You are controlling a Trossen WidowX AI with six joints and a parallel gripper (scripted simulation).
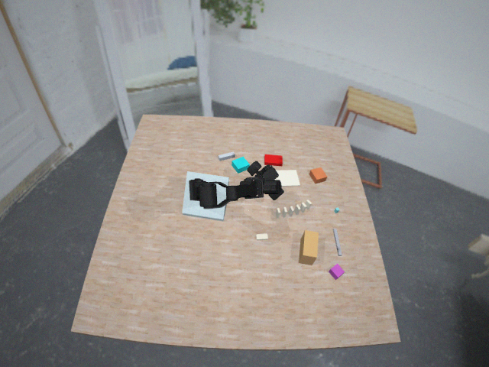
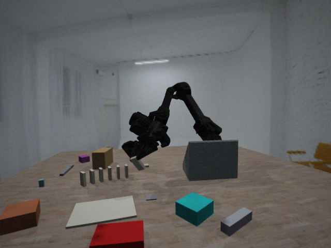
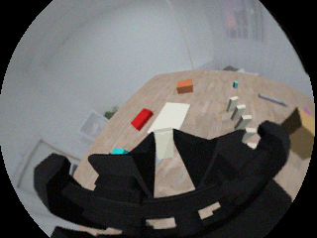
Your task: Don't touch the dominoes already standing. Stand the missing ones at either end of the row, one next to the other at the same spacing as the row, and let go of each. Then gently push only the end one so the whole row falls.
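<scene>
The small grey tile is 5 cm behind my gripper tip, 4 cm to the left of it and 11 cm below it. The rest, counted from my gripper tip: red block 4 cm ahead, 20 cm to the left, 10 cm below; then orange block 27 cm ahead, 9 cm to the left, 9 cm below; then cream plate 8 cm ahead, 8 cm to the left, 11 cm below.
</scene>
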